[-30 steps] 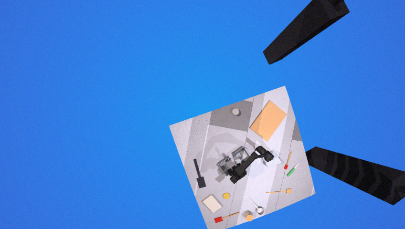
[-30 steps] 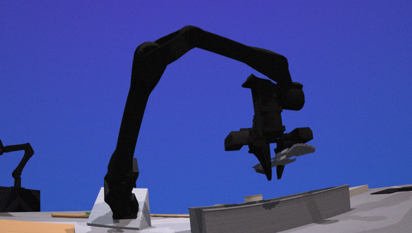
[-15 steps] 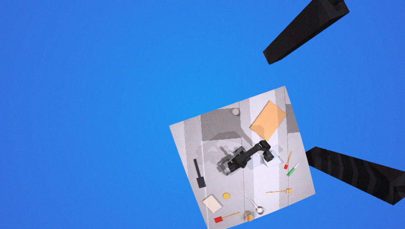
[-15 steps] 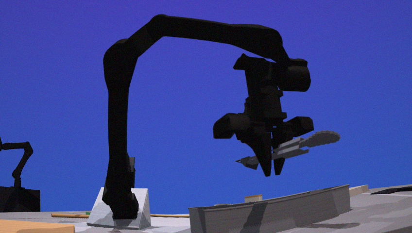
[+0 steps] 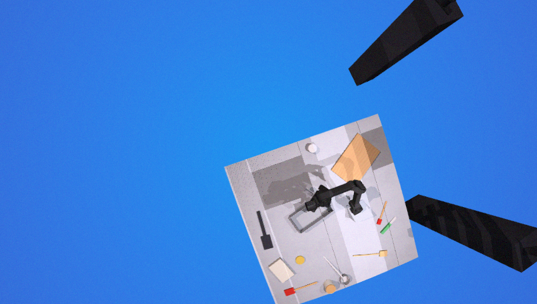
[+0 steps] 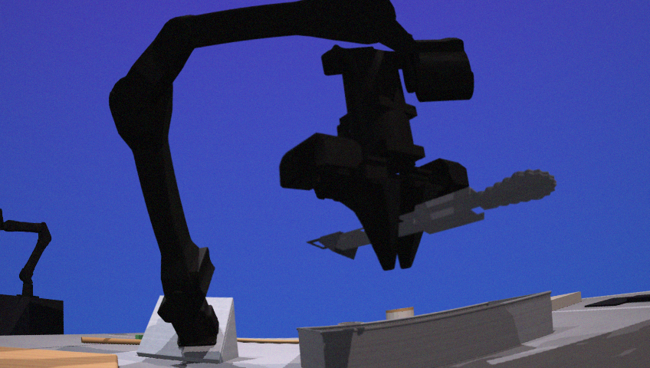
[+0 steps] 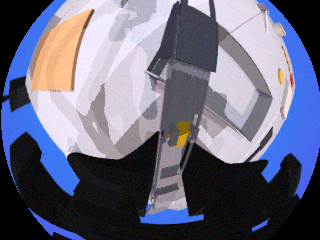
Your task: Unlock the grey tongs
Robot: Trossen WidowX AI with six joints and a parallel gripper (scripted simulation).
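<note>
The wooden board lies 430 mm behind my gripper tip, 80 mm to the right of it and 100 mm below it. From my gripper tip the other things lie so: black spatula 460 mm ahead, 140 mm to the left, 110 mm below; then yellow lock piece 10 mm behind, 20 mm to the left, 40 mm above; then grey roasting tin 70 mm ahead, 140 mm to the left, 80 mm below.
</note>
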